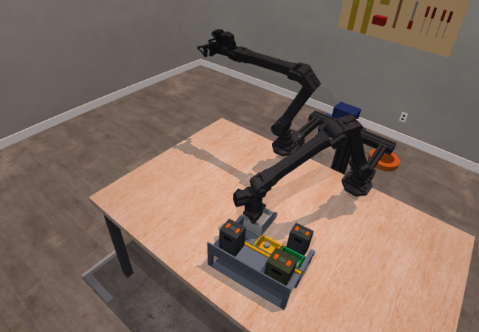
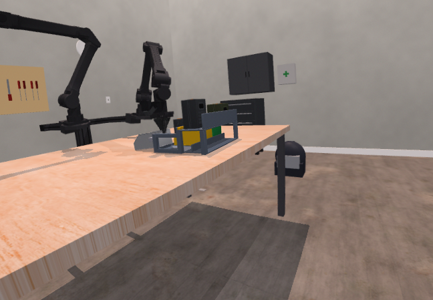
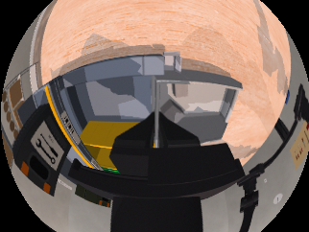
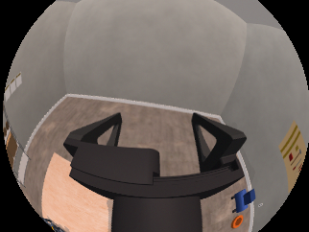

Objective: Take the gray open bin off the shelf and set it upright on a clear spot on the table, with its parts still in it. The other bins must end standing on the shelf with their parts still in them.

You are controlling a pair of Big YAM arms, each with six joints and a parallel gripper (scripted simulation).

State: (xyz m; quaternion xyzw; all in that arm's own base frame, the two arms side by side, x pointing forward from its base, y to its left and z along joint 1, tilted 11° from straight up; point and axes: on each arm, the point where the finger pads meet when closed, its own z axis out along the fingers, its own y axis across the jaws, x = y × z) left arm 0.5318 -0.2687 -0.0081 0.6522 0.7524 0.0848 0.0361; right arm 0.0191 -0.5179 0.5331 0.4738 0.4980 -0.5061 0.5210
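My left gripper is now 80 mm past the gray open bin, 10 mm to the left of it and 40 mm above it. Round my left hand: yellow bin (70 mm ahead, 130 mm to the left, 40 mm below); then gray shelf (100 mm ahead, 130 mm to the left, 20 mm below); then green bin (50 mm ahead, 240 mm to the left, 40 mm below).
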